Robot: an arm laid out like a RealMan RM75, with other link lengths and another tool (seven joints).
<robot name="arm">
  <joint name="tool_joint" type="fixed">
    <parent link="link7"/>
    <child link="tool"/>
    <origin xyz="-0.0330 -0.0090 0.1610" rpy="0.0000 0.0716 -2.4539"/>
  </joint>
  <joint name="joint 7" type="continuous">
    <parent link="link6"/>
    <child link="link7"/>
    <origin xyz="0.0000 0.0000 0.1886"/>
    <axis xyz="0 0 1"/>
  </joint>
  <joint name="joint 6" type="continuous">
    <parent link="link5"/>
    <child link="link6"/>
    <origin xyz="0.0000 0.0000 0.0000"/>
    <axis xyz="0 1 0"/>
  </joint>
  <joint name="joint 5" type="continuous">
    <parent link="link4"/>
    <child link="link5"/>
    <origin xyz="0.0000 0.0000 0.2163"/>
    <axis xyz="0 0 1"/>
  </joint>
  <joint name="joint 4" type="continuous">
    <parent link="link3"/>
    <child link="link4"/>
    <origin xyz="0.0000 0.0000 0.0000"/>
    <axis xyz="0 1 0"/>
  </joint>
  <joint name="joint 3" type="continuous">
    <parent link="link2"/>
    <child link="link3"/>
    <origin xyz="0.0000 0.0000 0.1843"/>
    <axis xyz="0 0 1"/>
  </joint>
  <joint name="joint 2" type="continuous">
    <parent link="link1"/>
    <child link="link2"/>
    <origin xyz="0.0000 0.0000 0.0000"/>
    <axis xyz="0 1 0"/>
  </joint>
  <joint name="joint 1" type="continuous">
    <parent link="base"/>
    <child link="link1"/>
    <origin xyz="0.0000 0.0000 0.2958"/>
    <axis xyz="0 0 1"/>
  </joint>
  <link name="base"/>
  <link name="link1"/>
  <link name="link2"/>
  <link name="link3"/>
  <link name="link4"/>
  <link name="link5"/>
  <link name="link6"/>
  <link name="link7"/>
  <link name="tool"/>
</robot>
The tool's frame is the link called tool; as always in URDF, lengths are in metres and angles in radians. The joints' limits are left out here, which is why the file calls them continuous.
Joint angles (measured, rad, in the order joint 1, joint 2, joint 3, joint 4, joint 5, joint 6, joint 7), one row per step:
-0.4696, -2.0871, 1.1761, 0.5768, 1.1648, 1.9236, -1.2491
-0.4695, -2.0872, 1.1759, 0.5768, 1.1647, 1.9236, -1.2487
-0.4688, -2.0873, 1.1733, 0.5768, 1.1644, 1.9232, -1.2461
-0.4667, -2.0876, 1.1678, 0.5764, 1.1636, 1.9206, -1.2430
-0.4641, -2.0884, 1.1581, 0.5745, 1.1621, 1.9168, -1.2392
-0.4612, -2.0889, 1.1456, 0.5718, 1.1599, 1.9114, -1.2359
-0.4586, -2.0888, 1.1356, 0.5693, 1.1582, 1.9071, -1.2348
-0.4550, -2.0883, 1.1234, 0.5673, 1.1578, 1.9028, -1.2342
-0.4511, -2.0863, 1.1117, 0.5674, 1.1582, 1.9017, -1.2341
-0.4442, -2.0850, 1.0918, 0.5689, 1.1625, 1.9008, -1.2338
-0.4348, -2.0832, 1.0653, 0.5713, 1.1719, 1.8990, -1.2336
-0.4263, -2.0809, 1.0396, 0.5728, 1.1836, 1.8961, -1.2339
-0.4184, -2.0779, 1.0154, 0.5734, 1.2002, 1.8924, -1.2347
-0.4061, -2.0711, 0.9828, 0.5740, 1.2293, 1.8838, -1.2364
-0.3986, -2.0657, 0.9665, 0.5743, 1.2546, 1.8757, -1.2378
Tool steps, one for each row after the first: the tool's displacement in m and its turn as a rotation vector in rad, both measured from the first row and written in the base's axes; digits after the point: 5 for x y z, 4 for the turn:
0.00001, 0.00007, 0.00007, 0.0005, -0.0002, 0.0001
-0.00016, 0.00106, 0.00069, 0.0052, -0.0013, 0.0014
-0.00088, 0.00365, 0.00178, 0.0132, -0.0032, 0.0076
-0.00191, 0.00785, 0.00372, 0.0248, -0.0072, 0.0185
-0.00339, 0.01343, 0.00630, 0.0387, -0.0121, 0.0334
-0.00493, 0.01789, 0.00840, 0.0484, -0.0156, 0.0465
-0.00709, 0.02275, 0.01080, 0.0591, -0.0185, 0.0612
-0.00928, 0.02647, 0.01361, 0.0694, -0.0203, 0.0716
-0.01277, 0.03157, 0.01752, 0.0847, -0.0225, 0.0868
-0.01814, 0.03784, 0.02178, 0.1033, -0.0218, 0.1068
-0.02406, 0.04379, 0.02513, 0.1196, -0.0181, 0.1269
-0.03085, 0.04882, 0.02671, 0.1314, -0.0091, 0.1464
-0.04283, 0.05581, 0.02704, 0.1451, 0.0124, 0.1764
-0.05179, 0.05894, 0.02419, 0.1474, 0.0352, 0.1942

